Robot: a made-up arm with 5 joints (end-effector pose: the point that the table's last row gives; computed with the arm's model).
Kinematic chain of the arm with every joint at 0, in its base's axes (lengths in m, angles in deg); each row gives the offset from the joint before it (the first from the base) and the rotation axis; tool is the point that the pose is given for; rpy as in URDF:
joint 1: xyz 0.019 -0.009 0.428 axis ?
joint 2: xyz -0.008 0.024 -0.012 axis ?
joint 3: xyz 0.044 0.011 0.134 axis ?
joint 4: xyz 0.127 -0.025 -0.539 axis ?
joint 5: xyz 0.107 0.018 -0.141 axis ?
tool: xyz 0.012 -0.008 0.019 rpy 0 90 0
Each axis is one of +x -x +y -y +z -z.
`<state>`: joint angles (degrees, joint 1 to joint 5).
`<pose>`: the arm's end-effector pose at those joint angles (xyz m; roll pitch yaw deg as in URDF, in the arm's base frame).
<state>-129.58 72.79 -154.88 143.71 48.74</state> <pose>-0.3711 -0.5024 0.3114 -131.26 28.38 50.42</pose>
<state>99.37 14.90 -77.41 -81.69 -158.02</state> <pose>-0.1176 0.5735 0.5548 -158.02 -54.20 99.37</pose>
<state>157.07 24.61 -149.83 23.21 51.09</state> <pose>-0.4944 0.1934 1.0654 51.09 -12.01 157.07</pose>
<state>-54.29 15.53 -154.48 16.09 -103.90</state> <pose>0.2689 -0.2854 1.1834 -103.90 -32.86 -54.29</pose>
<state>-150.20 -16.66 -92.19 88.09 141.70</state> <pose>-0.4837 -0.3278 0.7701 141.70 69.24 -150.20</pose>
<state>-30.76 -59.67 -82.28 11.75 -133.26</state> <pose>0.1750 -0.0527 1.1830 -133.26 -40.20 -30.76</pose>
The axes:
joint 1: +z
joint 2: +y
joint 3: +y
joint 4: +y
joint 5: -z

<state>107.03 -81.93 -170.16 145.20 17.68</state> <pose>0.1797 -0.5908 0.6697 17.68 -16.89 107.03</pose>
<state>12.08 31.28 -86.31 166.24 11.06</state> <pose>0.4626 0.1042 0.2377 -168.94 -21.21 -167.92</pose>
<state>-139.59 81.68 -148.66 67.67 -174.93</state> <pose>-0.5440 -0.5370 0.1748 5.07 89.31 40.41</pose>
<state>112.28 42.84 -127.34 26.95 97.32</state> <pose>-0.3075 0.7427 0.5759 97.32 32.45 112.28</pose>
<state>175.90 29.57 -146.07 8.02 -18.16</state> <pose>-0.5807 0.0098 1.0183 -18.16 -18.48 175.90</pose>
